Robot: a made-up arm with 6 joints.
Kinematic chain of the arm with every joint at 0, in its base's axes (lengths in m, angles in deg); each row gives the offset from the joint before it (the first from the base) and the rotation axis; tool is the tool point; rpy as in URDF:
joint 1: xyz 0 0 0.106 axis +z
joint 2: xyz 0 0 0 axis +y
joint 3: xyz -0.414 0 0.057 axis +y
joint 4: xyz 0.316 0 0.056 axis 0.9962 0 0.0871
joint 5: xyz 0 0 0 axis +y
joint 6: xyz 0.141 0 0.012 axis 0.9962 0 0.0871
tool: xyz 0 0 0 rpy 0 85 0
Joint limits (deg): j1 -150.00..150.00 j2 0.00..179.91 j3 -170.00..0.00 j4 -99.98..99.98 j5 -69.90..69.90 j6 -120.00..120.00
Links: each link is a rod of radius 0.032 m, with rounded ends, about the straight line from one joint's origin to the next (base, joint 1, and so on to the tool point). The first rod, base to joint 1, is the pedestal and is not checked.
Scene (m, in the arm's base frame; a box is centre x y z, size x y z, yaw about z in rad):
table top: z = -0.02
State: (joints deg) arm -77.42 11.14 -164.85 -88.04 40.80 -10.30
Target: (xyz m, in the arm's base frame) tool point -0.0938 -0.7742 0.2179
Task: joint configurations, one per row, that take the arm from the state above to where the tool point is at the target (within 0.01 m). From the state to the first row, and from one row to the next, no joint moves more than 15 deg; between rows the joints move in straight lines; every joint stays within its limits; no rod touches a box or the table.
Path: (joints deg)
1: -78.96 25.42 -159.62 -87.22 39.95 -10.30
2: -80.50 39.71 -154.39 -86.40 39.10 -10.30
3: -82.04 53.99 -149.15 -85.58 38.26 -10.30
4: -83.57 68.27 -143.92 -84.76 37.41 -10.30
5: -85.11 82.55 -138.69 -83.94 36.56 -10.30
6: -86.65 96.84 -133.46 -83.12 35.71 -10.30
7: -88.19 111.12 -128.23 -82.29 34.87 -10.30
8: -89.73 125.40 -123.00 -81.47 34.02 -10.30
9: -91.27 139.68 -117.76 -80.65 33.17 -10.30

